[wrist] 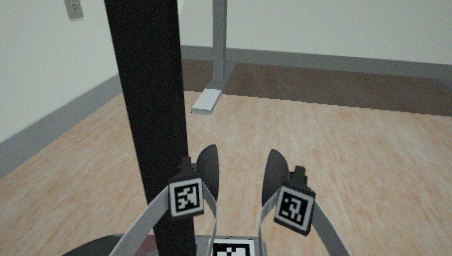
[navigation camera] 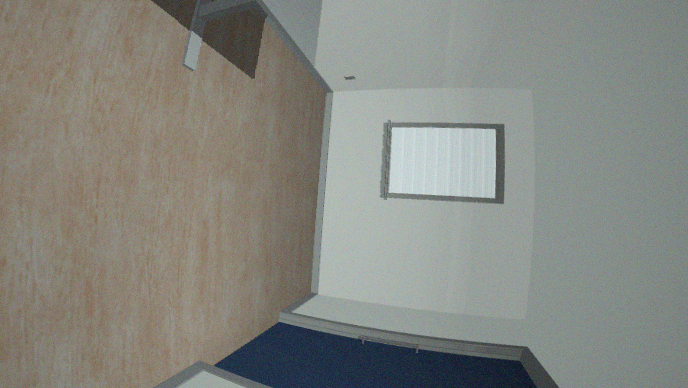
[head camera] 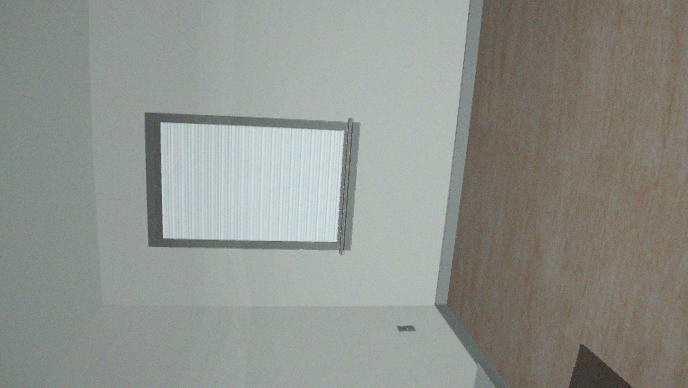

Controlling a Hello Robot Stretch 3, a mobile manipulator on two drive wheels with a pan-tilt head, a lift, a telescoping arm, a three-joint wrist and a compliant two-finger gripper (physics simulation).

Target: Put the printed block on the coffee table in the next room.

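Frame: origin at the robot's base, x left, y back, z up, level; millimetres.
Where they show: gripper, between the fingertips: (wrist: 241,165).
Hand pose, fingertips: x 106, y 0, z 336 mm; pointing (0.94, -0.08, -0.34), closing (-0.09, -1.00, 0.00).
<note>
After its pixels a point has its place.
My gripper (wrist: 241,165) {x 106, y 0, z 335 mm} shows in the wrist view with its two dark fingertips apart and floor visible between them; it is open and empty. The printed block does not show in the head, navigation or wrist view. The coffee table does not show in them either.
A grey post with a flat foot (wrist: 207,101) (navigation camera: 192,51) stands on the wooden floor (head camera: 575,175) {x 13, y -1884, z 1 mm} (navigation camera: 150,200) {x -111, y -896, z 0 mm} near a wall. A black mast (wrist: 150,100) {x 116, y 66, z 384 mm} crosses the wrist view. A window (head camera: 250,182) {x 161, y -3146, z 1447 mm} (navigation camera: 443,162) {x 161, y -3145, z 1446 mm} is in one wall. A dark blue panel (navigation camera: 325,352) {x -1356, y -1762, z 612 mm} sits in a grey frame.
</note>
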